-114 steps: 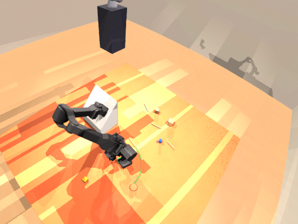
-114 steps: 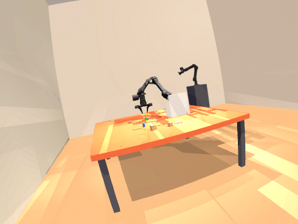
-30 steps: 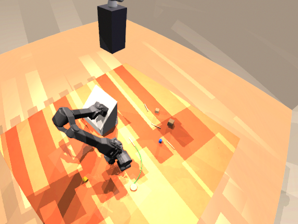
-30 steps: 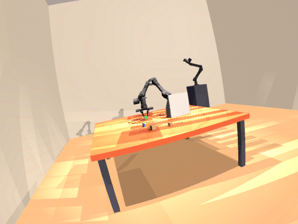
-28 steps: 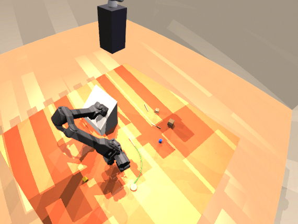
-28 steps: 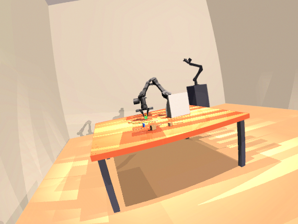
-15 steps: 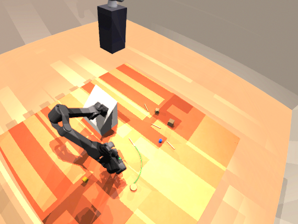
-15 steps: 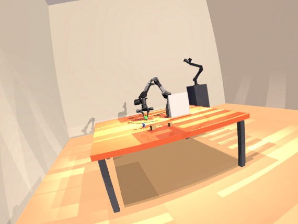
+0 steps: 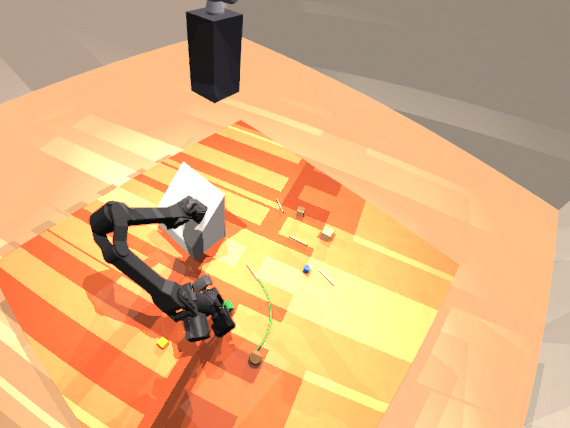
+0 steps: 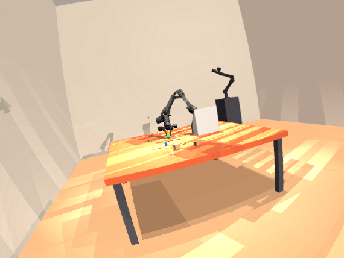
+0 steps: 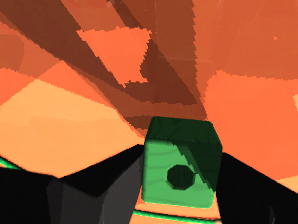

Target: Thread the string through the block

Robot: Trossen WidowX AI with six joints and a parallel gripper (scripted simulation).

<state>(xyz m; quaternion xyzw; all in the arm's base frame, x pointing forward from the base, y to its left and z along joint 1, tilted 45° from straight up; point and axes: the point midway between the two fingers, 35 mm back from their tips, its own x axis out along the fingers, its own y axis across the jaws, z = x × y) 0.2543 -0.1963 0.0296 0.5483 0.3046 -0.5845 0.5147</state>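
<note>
Now: gripper tip 160 mm to the right of the thin wooden stick, 20 mm past it and 20 mm above it. The rest, counted from my gripper tip: yellow cube (210 mm to the right, 70 mm behind, 10 mm below); green block (right at my gripper tip); round wooden button (170 mm ahead, 60 mm to the right, 20 mm below).
</note>
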